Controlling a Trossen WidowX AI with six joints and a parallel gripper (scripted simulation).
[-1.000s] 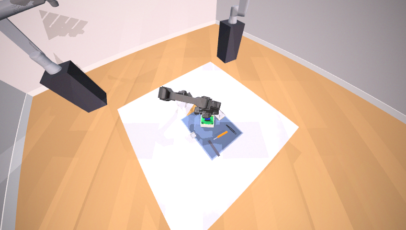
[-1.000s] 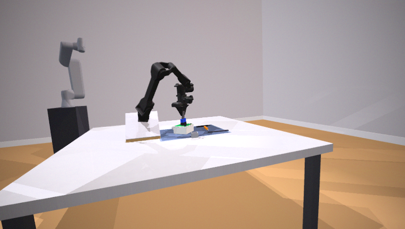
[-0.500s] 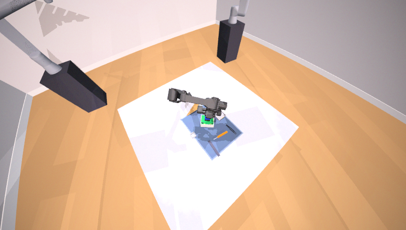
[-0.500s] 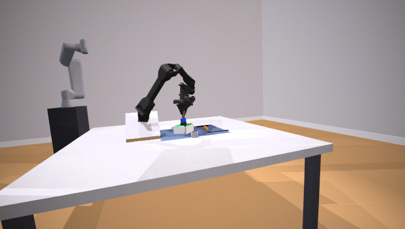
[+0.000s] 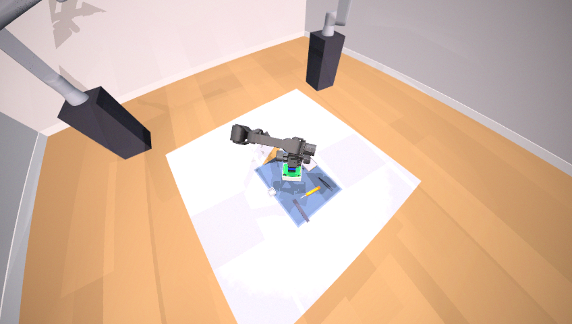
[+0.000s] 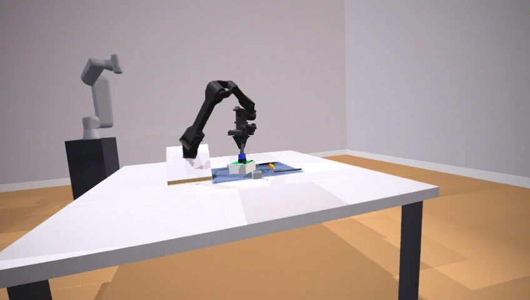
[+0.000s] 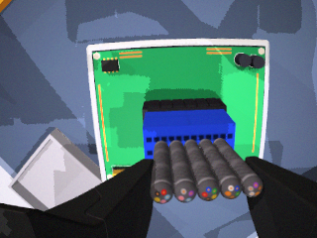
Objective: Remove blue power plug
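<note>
Right now my gripper tip is 30 mm above the blue power plug. From my gripper tip the other things lie so: blue mat 50 mm ahead, 10 mm to the left, 130 mm below; dark bar 230 mm ahead, 70 mm to the right, 120 mm below.
</note>
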